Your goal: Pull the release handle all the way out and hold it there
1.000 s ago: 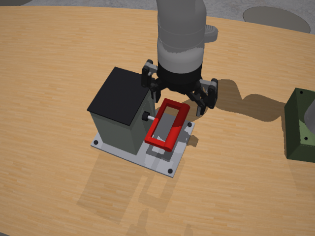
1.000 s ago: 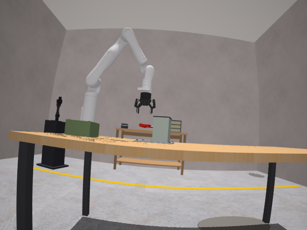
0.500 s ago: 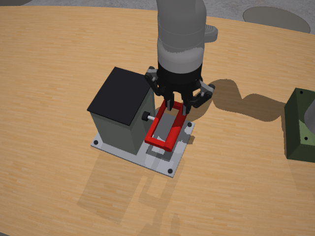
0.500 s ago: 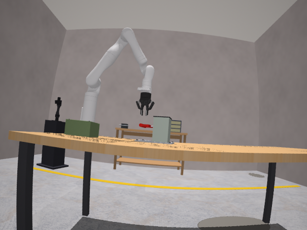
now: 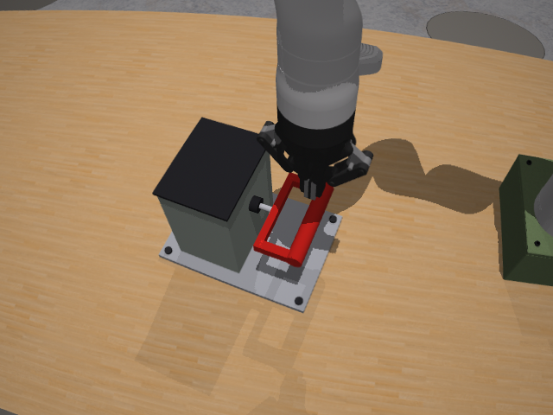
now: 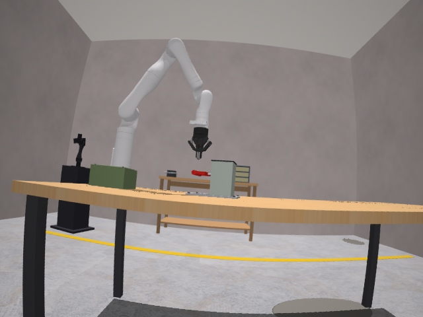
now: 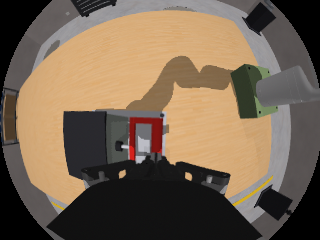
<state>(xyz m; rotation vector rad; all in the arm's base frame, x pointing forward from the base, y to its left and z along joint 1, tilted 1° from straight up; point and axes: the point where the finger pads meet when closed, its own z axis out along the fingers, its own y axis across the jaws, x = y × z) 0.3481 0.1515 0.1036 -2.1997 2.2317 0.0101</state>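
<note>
The release handle lies 9 cm below my hand and 5 cm ahead of it. From my hand the other things lie so: grey baseplate 19 cm below, 9 cm ahead.
</note>
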